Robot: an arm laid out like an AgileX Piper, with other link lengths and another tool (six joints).
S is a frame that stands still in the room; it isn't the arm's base.
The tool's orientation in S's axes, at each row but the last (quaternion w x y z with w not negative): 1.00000 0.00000 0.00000 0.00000; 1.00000 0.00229 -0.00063 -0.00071; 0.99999 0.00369 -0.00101 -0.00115; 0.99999 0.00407 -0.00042 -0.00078; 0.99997 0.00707 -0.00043 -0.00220; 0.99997 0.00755 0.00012 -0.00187; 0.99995 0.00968 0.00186 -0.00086; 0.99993 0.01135 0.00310 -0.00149; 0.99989 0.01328 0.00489 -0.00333; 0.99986 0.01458 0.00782 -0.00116; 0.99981 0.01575 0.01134 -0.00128; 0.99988 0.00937 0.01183 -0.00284; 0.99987 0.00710 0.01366 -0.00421
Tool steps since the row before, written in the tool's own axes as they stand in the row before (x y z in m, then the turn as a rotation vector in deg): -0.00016 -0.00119 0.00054 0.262 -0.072 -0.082; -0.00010 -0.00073 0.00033 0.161 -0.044 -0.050; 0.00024 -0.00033 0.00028 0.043 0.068 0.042; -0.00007 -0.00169 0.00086 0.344 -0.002 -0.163; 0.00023 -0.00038 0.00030 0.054 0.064 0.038; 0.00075 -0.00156 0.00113 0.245 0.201 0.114; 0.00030 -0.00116 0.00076 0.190 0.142 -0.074; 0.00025 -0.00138 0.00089 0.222 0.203 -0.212; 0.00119 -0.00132 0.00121 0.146 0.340 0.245; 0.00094 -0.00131 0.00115 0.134 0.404 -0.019; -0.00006 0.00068 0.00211 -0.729 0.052 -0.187; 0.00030 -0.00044 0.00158 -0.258 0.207 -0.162; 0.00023 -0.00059 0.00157 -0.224 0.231 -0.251
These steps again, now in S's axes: -0.00016 -0.00119 0.00054 0.262 -0.072 -0.082; -0.00010 -0.00073 0.00033 0.161 -0.044 -0.050; 0.00024 -0.00033 0.00028 0.043 0.068 0.043; -0.00007 -0.00170 0.00085 0.344 -0.001 -0.163; 0.00023 -0.00039 0.00029 0.054 0.063 0.039; 0.00074 -0.00158 0.00111 0.246 0.198 0.117; 0.00030 -0.00118 0.00074 0.190 0.143 -0.072; 0.00025 -0.00140 0.00086 0.221 0.207 -0.209; 0.00119 -0.00136 0.00116 0.151 0.332 0.252; 0.00095 -0.00134 0.00110 0.135 0.404 -0.009; -0.00001 0.00061 0.00213 -0.733 0.059 -0.169; 0.00033 -0.00047 0.00156 -0.261 0.211 -0.152; 0.00027 -0.00061 0.00155 -0.229 0.236 -0.241
